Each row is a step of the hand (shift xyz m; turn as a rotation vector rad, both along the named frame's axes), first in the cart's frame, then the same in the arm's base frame.
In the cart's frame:
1: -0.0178 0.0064 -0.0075 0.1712 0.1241 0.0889
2: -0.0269 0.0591 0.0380 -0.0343 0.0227 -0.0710
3: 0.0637 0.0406 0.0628 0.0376 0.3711 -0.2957
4: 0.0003 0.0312 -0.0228 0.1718 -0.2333 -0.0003
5: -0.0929 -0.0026 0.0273 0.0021 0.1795 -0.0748
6: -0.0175 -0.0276 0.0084 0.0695 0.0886 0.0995
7: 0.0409 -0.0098 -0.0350 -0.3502 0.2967 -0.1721
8: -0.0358 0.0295 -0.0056 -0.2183 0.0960 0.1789
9: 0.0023 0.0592 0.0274 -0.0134 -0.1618 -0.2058
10: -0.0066 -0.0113 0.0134 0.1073 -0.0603 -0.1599
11: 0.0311 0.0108 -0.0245 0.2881 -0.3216 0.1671
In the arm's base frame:
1: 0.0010 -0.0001 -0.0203 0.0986 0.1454 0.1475
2: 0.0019 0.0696 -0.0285 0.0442 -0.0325 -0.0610
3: 0.0144 0.0709 0.0664 0.4402 0.0563 -0.1721
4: 0.0345 0.0063 -0.0163 -0.0733 -0.1719 0.2214
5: -0.0598 0.0202 -0.0735 0.1628 0.0755 -0.0749
6: -0.0306 -0.0132 -0.0049 0.0244 0.1307 0.0700
7: 0.0338 -0.0328 0.0278 0.1440 0.1019 -0.4573
8: 0.0066 0.0182 -0.0425 -0.1476 0.2006 -0.1639
9: 0.0216 0.0613 -0.0059 0.0205 -0.2591 -0.0340
10: -0.0186 0.0015 0.0018 0.1096 -0.1583 0.0603
11: 0.0360 -0.0104 0.0166 -0.1841 -0.1213 0.4071

